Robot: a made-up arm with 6 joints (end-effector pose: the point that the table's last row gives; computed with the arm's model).
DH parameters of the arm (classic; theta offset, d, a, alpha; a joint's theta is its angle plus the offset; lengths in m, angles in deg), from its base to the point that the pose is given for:
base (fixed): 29.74 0 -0.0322 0
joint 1: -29.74 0.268 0.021 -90
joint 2: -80.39 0 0.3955 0
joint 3: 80.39 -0.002 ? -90
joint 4: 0 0.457 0.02 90
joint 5: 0 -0.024 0.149 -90
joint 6: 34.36 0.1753 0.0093 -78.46
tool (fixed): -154.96 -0.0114 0 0
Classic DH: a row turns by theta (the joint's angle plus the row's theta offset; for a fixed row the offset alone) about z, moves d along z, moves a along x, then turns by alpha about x.
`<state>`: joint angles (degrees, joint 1 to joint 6).
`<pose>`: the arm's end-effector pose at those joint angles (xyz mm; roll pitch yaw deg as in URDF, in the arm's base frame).
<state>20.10 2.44 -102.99 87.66 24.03 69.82</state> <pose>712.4 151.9 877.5 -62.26 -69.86 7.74</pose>
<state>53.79 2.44 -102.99 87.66 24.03 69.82</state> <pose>495.0 534.3 877.5 -62.26 -69.86 41.43</pose>
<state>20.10 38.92 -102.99 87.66 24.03 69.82</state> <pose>918.0 227.1 322.9 -71.06 -33.71 15.02</pose>
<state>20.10 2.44 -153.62 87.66 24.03 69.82</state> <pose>327.7 11.1 1298.1 99.10 -58.82 -151.71</pose>
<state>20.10 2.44 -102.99 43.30 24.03 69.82</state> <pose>697.8 151.5 951.7 -146.70 -48.43 76.01</pose>
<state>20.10 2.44 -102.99 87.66 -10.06 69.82</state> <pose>676.8 19.8 867.5 -46.45 -67.28 -40.51</pose>
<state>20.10 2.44 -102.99 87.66 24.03 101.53</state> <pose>707.8 157.3 874.0 -25.15 -44.52 -19.60</pose>
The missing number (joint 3, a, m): 0.132
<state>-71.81 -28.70 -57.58 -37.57 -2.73 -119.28</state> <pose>222.2 -492.9 873.3 -26.18 -23.75 -132.42</pose>
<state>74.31 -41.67 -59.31 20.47 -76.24 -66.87</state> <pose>82.8 48.3 1002.4 94.59 -12.67 45.99</pose>
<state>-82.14 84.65 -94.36 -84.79 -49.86 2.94</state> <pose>312.9 -639.0 -169.1 -156.55 60.83 104.70</pose>
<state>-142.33 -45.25 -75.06 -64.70 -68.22 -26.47</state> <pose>109.5 -173.7 991.2 14.11 -20.55 -133.73</pose>
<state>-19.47 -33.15 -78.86 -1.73 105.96 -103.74</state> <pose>332.4 -163.5 786.1 -95.88 25.55 -133.11</pose>
